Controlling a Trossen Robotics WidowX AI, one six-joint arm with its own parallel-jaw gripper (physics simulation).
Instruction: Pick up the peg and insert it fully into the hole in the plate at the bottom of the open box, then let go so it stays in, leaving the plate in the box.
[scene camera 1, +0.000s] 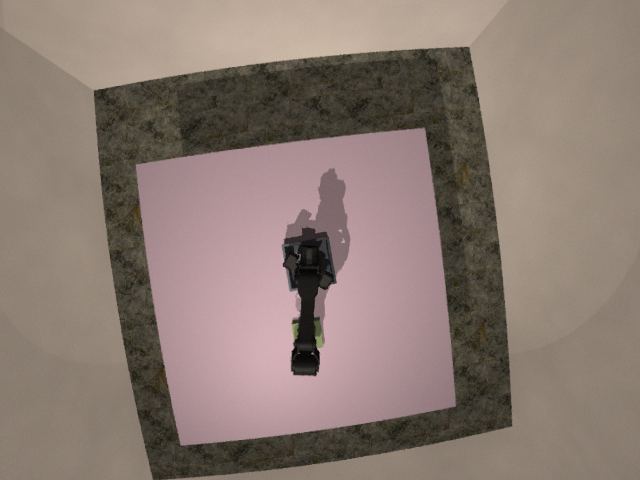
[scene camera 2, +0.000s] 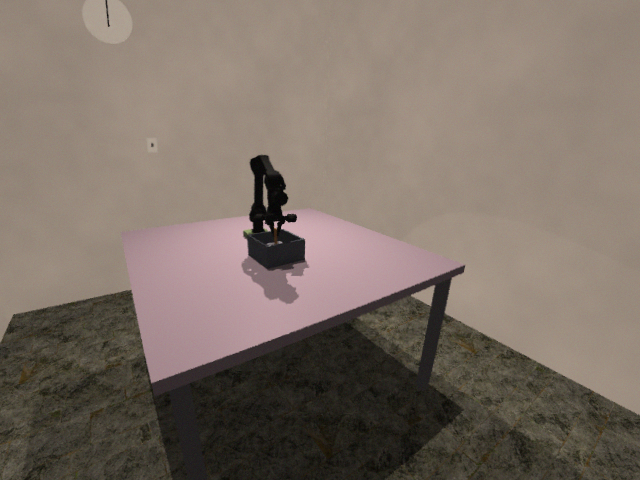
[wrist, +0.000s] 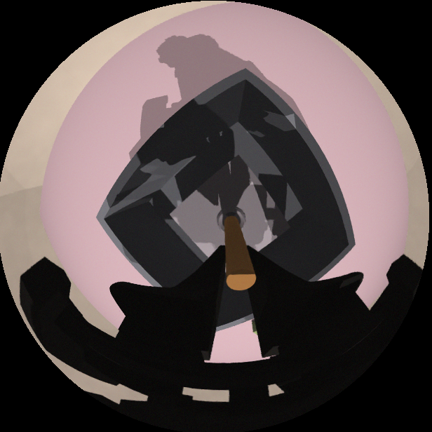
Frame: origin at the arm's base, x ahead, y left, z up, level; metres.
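Seen in the pictures: gripper, between the fingertips: (scene camera 2: 276, 236); arm's base, origin of its link: (scene camera 2: 258, 230).
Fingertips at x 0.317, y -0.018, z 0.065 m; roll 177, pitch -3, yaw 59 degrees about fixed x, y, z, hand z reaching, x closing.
Note:
Pixels of each thing's top centre, then the offset from my fingertips to it. Level surfaces: height alone.
- orange-brown peg, centre of its top: (scene camera 2: 275, 228) 0.004 m right, 0.007 m ahead, 0.042 m up
- dark grey-blue box, centre of its top: (scene camera 1: 309, 264) (scene camera 2: 275, 237) 0.005 m right, 0.011 m ahead, 0.002 m up
- pink table, height of its surface: 0.096 m down
My gripper (wrist: 233, 250) (scene camera 2: 276, 229) is shut on an orange-brown peg (wrist: 238, 260) (scene camera 2: 275, 236) and holds it upright over the inside of the open box. The dark grey-blue box (scene camera 2: 287, 253) (wrist: 327, 200) (scene camera 1: 332, 268) stands on the table. A pale plate (wrist: 195, 215) lies at the bottom of the box. The ringed hole (wrist: 220, 220) in the plate shows in the wrist view around the peg's lower end. Whether the tip is inside the hole or just above it I cannot tell. In scene camera 1 the arm hides the peg and the hole.
The box's walls rise around the peg and the fingertips are close to rim height. A green block (scene camera 1: 318, 338) (scene camera 2: 248, 233) lies beside the arm's base. The pink table (scene camera 1: 382, 310) (scene camera 2: 206, 310) bears the arm's shadow beyond the box.

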